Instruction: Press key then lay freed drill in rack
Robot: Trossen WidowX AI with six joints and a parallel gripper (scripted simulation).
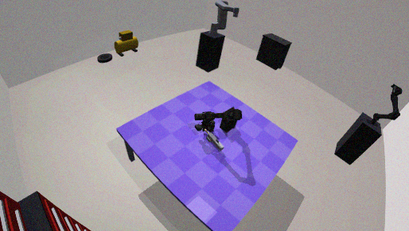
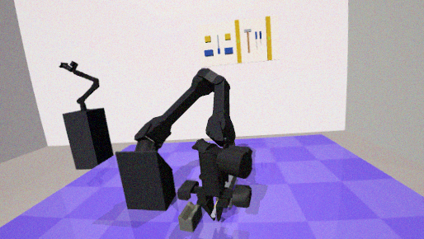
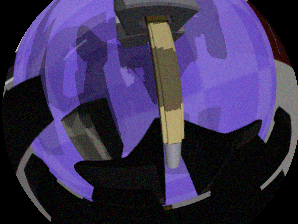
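The tan drill lies 10 mm ahead of my gripper tip, 40 mm to the left of it and 30 mm above it. Round my gripper tip: grey-green rack (70 mm behind, 10 mm to the left).
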